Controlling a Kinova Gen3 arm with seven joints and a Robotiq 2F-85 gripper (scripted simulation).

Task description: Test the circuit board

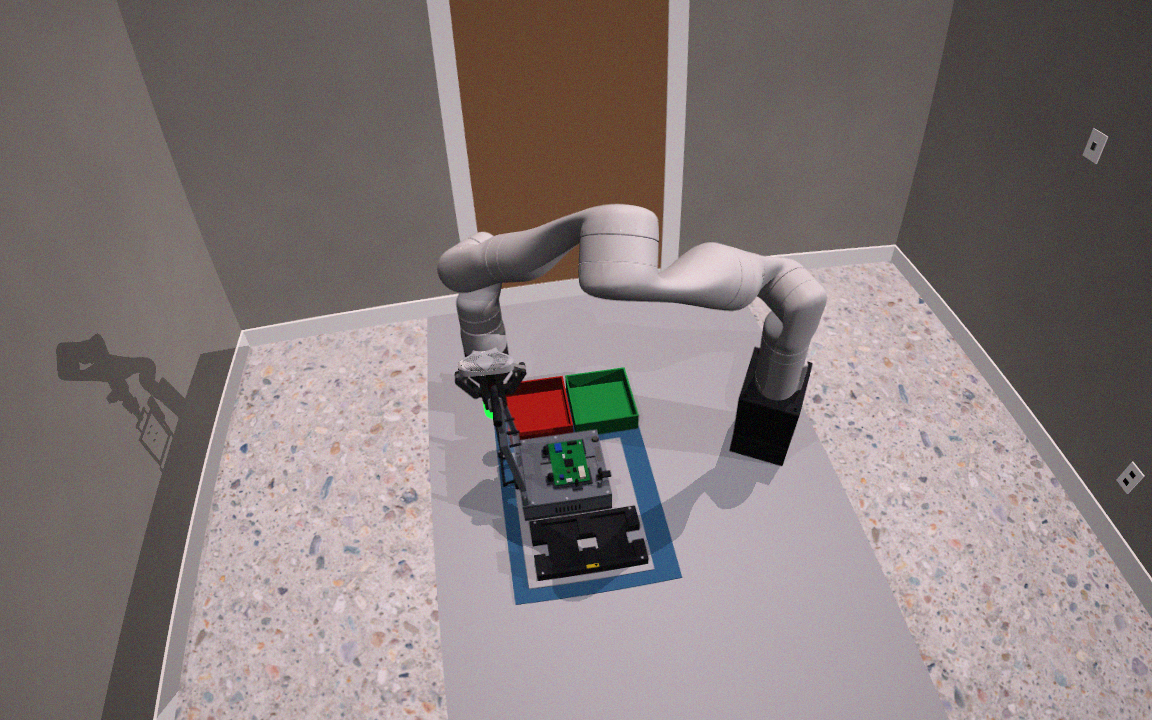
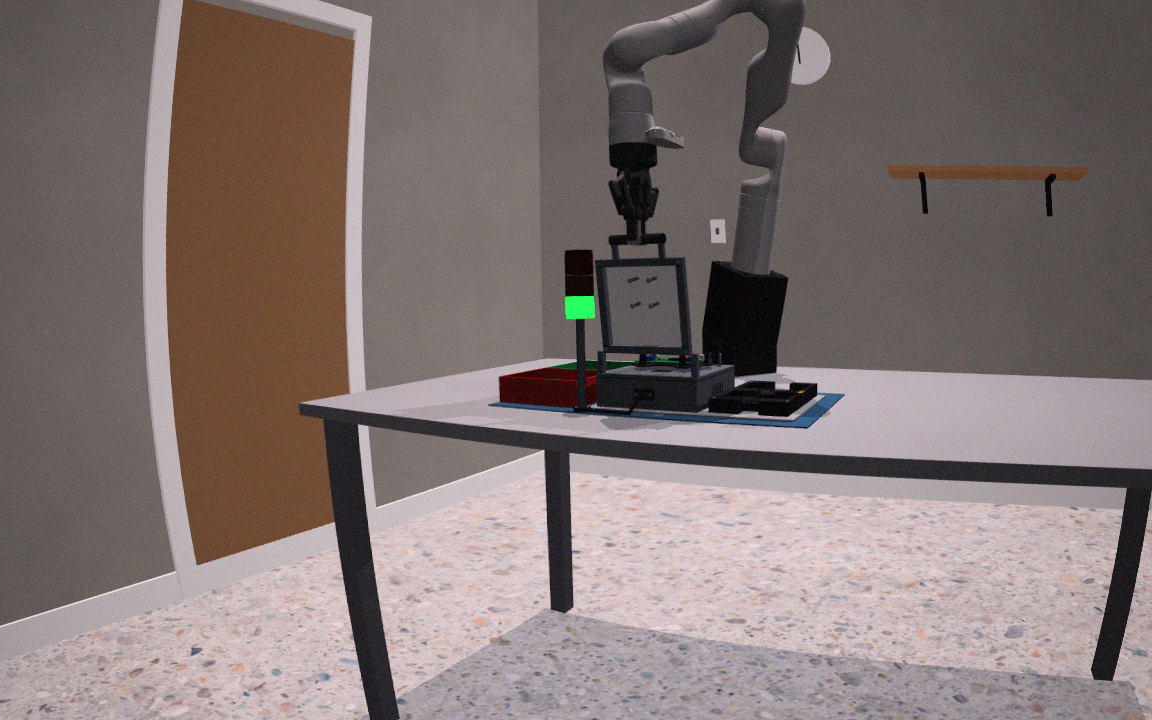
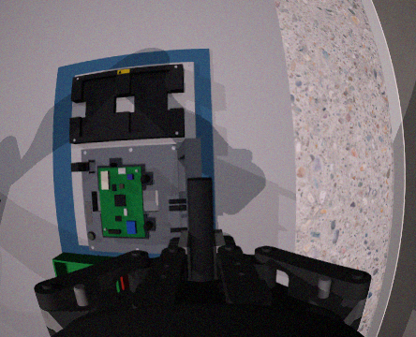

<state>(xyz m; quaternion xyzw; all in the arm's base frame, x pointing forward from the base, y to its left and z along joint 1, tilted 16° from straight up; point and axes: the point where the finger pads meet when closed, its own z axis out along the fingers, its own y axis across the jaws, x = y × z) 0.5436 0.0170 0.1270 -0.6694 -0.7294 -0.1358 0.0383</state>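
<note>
Right now my hand is 130 mm past the green circuit board, 10 mm to the left of it and 210 mm above it. From my hand the other things lie so: red bin 60 mm behind, 210 mm to the right, 270 mm below; then latch hook 190 mm behind, 40 mm to the left, 190 mm below; then lid 10 mm behind, 100 mm below.
</note>
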